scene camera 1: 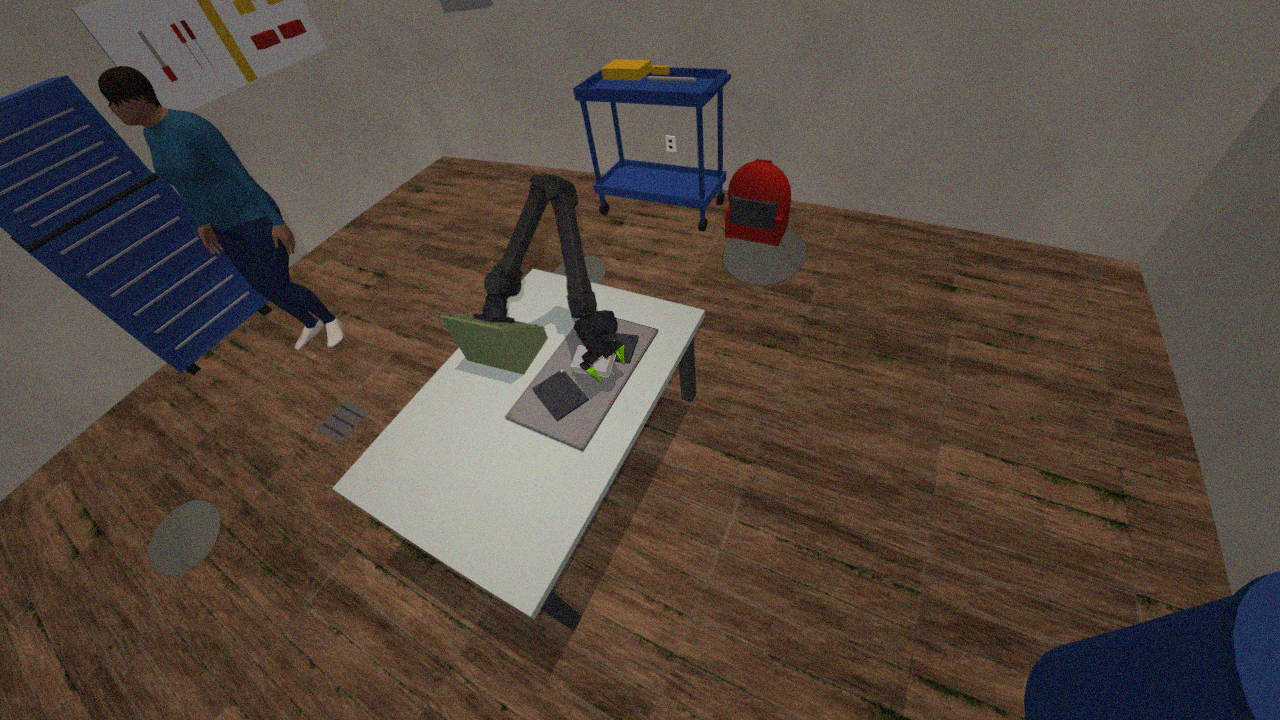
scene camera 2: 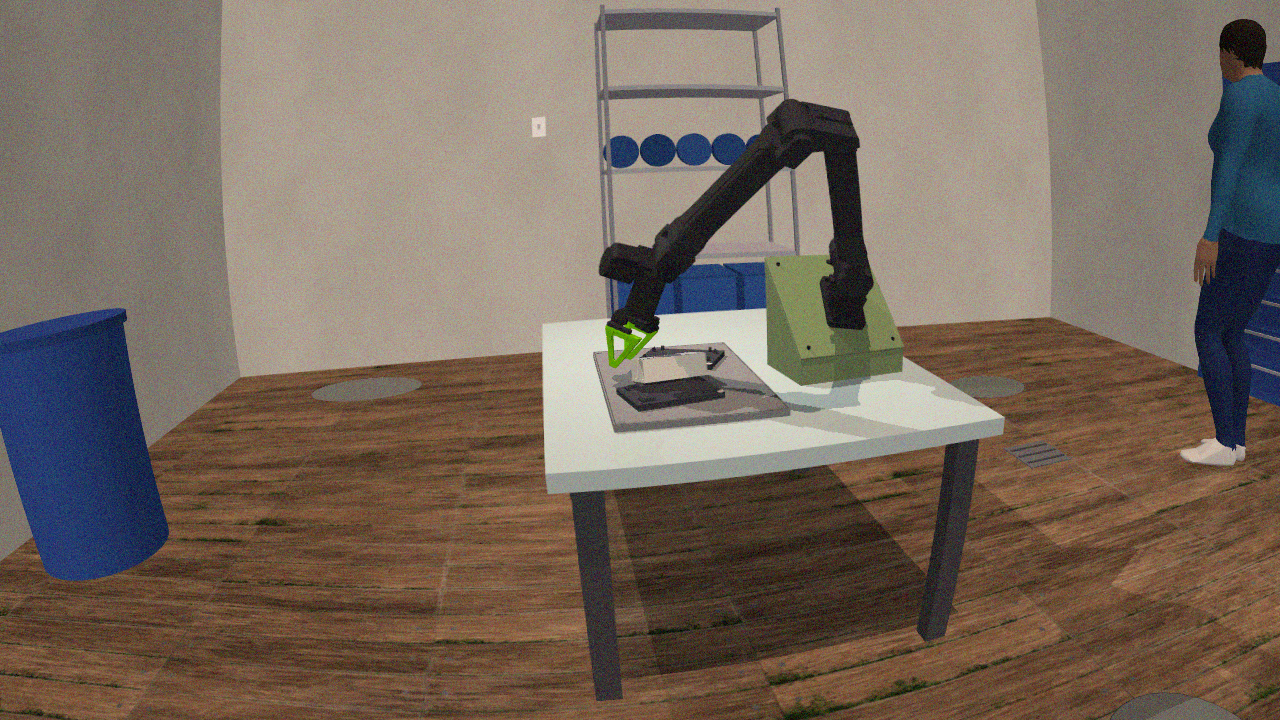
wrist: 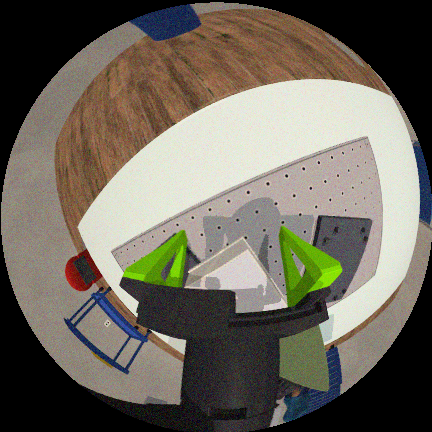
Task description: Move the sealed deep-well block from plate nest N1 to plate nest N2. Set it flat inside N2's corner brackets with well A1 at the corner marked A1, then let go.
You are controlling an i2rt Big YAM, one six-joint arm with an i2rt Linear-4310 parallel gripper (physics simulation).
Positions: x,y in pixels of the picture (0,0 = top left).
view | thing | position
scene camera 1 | gripper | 612,372
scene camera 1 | grey perforated plate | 577,426
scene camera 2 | gripper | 620,362
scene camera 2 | pale block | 682,365
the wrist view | gripper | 232,232
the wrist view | pale block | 235,267
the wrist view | grey perforated plate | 343,181
